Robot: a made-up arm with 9 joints. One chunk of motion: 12 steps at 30 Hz.
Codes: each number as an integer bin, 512 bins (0 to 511) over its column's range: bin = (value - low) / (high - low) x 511, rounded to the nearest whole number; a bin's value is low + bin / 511 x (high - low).
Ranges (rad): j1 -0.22..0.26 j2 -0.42..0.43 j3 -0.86..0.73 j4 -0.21..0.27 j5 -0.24..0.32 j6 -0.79..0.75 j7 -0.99..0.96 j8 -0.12..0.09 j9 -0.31..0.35
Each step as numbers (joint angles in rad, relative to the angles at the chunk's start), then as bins.
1 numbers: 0.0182 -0.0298 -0.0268 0.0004 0.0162 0.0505 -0.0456 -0.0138 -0.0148
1 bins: 254 235 268 224 234 279 247 258 229
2 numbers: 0.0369 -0.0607 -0.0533 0.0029 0.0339 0.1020 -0.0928 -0.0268 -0.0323
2 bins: 273 216 259 227 250 296 235 227 215
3 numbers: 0.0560 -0.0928 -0.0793 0.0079 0.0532 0.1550 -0.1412 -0.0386 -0.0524
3 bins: 294 197 251 232 268 314 222 198 199
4 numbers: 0.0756 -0.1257 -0.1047 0.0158 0.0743 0.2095 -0.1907 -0.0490 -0.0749
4 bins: 315 177 243 240 287 332 209 173 182
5 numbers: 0.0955 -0.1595 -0.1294 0.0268 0.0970 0.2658 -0.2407 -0.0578 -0.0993
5 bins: 336 157 235 252 308 350 196 151 163
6 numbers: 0.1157 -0.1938 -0.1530 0.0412 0.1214 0.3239 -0.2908 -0.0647 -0.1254
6 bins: 357 136 227 267 330 370 183 135 143
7 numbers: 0.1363 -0.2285 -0.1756 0.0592 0.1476 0.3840 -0.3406 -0.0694 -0.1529
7 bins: 379 115 220 287 354 390 170 123 122
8 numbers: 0.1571 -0.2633 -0.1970 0.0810 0.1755 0.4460 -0.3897 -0.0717 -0.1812
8 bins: 401 94 213 310 379 410 157 118 100
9 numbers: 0.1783 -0.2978 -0.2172 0.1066 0.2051 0.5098 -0.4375 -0.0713 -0.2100
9 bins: 424 73 207 337 406 431 145 119 77
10 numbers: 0.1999 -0.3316 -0.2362 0.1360 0.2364 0.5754 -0.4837 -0.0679 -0.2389
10 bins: 447 53 200 368 435 453 133 127 55
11 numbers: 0.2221 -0.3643 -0.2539 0.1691 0.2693 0.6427 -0.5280 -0.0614 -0.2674
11 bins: 471 33 195 404 465 475 121 143 33
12 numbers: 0.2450 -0.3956 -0.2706 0.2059 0.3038 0.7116 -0.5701 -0.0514 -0.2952
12 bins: 495 15 189 443 496 498 110 167 11
